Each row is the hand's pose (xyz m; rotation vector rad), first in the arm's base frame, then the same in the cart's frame.
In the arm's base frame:
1: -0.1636 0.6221 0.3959 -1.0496 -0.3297 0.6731
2: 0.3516 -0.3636 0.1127 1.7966 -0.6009 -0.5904
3: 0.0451 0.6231 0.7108 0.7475 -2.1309 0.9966
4: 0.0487 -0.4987 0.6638 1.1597 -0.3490 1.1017
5: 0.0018 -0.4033 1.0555 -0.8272 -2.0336 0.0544
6: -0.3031 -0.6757 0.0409 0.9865 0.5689 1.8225
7: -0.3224 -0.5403 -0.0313 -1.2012 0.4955 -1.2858
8: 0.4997 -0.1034 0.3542 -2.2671 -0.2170 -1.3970
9: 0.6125 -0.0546 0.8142 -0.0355 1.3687 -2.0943
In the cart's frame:
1: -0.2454 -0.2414 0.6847 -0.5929 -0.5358 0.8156
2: 0.4517 -0.8678 0.0222 2.1985 -0.2115 -0.6200
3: -0.0106 -0.3120 0.9722 1.2576 -2.2615 0.6420
4: 0.2481 -1.2823 0.4700 1.6374 -0.4099 1.2484
5: 0.2219 -1.3650 0.8664 -0.3022 -1.9893 -0.1991
6: -0.1166 -1.2816 -0.1704 1.2924 0.3614 2.2013
7: -0.1743 -1.1384 -0.1808 -0.9132 0.5983 -0.8799
8: 0.5600 -0.6961 0.3489 -1.8584 -0.1677 -1.1251
9: 0.7062 -0.8063 0.7884 -0.0882 1.7143 -1.5810

